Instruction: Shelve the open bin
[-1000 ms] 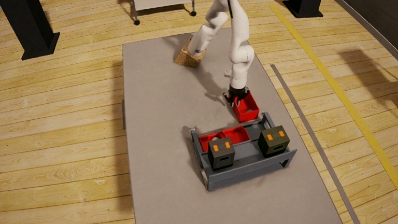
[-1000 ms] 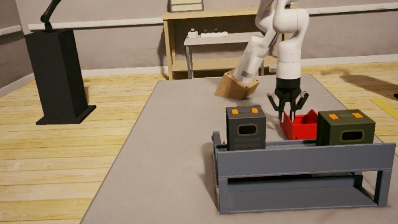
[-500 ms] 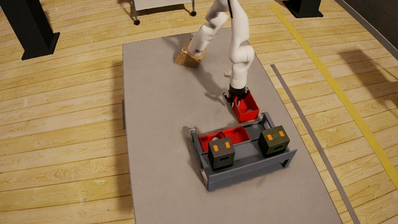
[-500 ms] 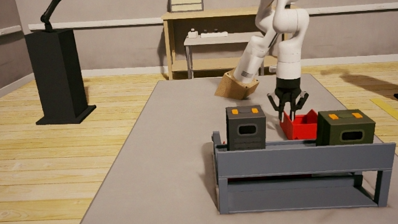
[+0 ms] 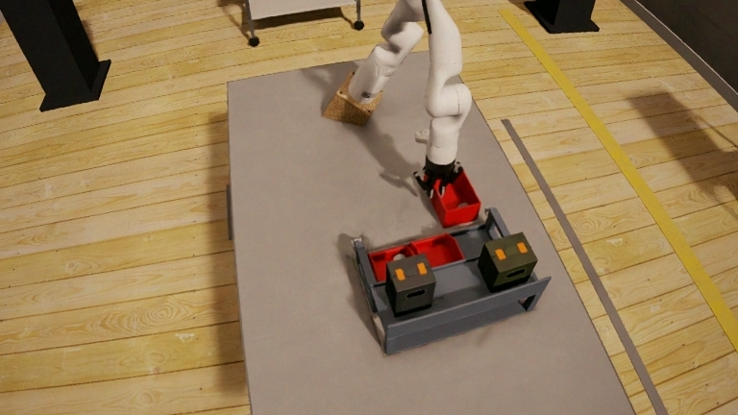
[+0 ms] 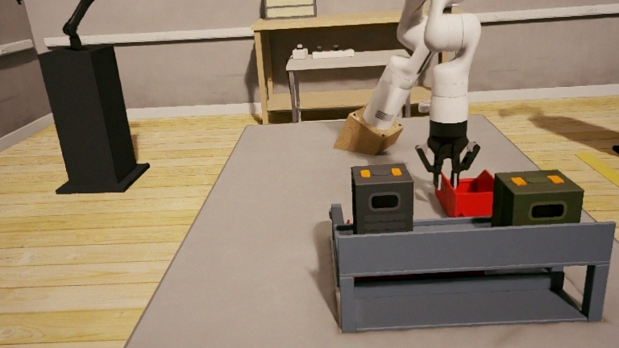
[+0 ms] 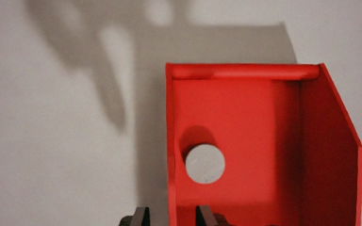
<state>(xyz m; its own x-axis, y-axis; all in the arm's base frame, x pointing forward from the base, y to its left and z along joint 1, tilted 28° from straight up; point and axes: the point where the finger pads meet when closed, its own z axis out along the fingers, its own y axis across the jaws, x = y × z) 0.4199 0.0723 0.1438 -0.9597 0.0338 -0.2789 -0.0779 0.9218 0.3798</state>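
Right now the grey round part is 6 cm below my hand, 3 cm behind it and 2 cm to the left of it. The rest, counted from my hand: dark grey box (31 cm ahead, 16 cm to the right, 9 cm above); green box (30 cm ahead, 8 cm above, 7 cm to the left); grey shelf (24 cm ahead, 4 cm to the right).
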